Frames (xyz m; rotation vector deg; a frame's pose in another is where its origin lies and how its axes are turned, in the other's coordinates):
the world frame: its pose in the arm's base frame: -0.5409 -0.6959 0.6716 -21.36 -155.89 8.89
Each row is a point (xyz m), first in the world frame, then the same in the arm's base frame.
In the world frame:
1: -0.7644 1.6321 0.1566
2: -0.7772 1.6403 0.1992
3: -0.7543 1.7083 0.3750
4: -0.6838 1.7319 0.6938
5: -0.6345 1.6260 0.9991
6: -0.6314 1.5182 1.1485
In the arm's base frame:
1: 0.4635 0.6461 -0.0087
2: 0.4601 0.6480 -0.0538
3: 0.3870 0.7098 -0.2177
4: 0.2050 0.7344 -0.4887
5: 0.0165 0.6296 -0.7344
6: -0.0703 0.5188 -0.8534

